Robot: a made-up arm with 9 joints.
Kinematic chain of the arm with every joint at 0, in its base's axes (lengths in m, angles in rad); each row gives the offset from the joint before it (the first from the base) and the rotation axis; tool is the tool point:
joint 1: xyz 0 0 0.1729 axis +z
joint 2: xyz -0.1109 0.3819 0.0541 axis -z
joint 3: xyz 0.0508 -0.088 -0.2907 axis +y
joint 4: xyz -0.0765 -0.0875 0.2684 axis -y
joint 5: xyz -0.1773 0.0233 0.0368 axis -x
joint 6: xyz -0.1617 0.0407 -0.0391 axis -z
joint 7: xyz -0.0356 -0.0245 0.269 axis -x
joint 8: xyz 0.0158 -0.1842 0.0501 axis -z
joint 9: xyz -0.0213 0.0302 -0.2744 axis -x
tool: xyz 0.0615 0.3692 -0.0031
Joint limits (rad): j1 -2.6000..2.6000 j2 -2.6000..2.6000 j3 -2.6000..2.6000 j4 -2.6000..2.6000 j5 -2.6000..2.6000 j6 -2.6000..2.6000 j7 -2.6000..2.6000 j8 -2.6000..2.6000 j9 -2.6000..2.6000
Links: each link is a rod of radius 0.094 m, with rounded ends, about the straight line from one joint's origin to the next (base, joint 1, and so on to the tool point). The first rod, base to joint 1, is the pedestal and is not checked.
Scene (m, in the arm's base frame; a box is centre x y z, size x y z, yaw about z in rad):
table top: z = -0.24
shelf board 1: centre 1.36 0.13 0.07 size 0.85 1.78 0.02 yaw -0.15
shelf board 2: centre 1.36 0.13 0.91 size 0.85 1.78 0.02 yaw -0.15
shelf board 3: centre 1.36 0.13 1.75 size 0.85 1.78 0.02 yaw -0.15
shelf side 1: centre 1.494 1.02 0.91 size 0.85 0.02 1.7 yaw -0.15
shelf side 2: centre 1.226 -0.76 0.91 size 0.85 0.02 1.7 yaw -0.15
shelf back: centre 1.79 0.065 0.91 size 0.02 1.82 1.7 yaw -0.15
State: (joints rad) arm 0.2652 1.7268 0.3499 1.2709 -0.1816 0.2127 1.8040 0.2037 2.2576
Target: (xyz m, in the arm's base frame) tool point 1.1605 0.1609 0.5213
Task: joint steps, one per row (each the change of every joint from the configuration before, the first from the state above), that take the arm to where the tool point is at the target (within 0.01 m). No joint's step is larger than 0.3 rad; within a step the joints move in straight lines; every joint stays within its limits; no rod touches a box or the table.
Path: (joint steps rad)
1: -0.2516 0.1329 -0.0240 -0.0501 0.0829 0.0208 0.0651 0.0168 0.0306
2: -0.2516 0.1329 -0.0241 -0.0501 0.0829 0.0209 0.0652 0.0168 0.0306
3: -0.2516 0.1330 -0.0240 -0.0501 0.0829 0.0208 0.0651 0.0168 0.0306
4: -0.2516 0.1329 -0.0240 -0.0500 0.0830 0.0208 0.0651 0.0168 0.0306
5: -0.2516 0.1329 -0.0240 -0.0501 0.0829 0.0209 0.0652 0.0168 0.0306

